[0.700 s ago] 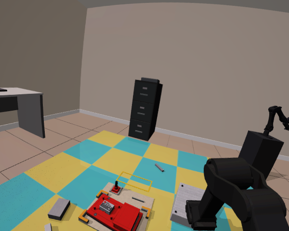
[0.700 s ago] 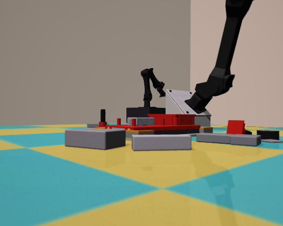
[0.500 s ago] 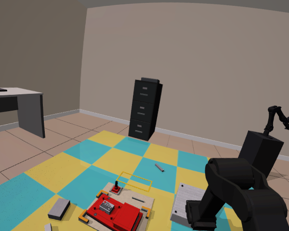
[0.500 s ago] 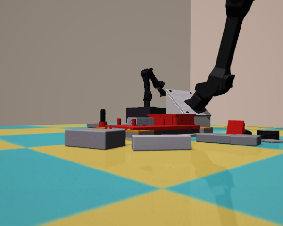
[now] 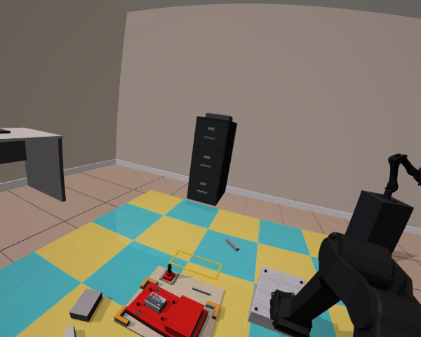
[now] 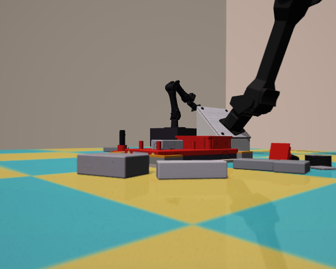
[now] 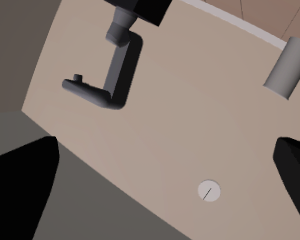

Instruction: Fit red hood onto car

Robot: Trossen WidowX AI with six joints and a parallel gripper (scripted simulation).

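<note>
Right now my gripper tip is 50 cm to the left of the red hood, 31 cm short of it and 22 cm above it. The rest, counted from my gripper tip: grey engine block (51 cm to the right, 40 cm ahead, 23 cm below); then grey cylinder (90 cm to the right, 25 cm below, 20 cm ahead).
</note>
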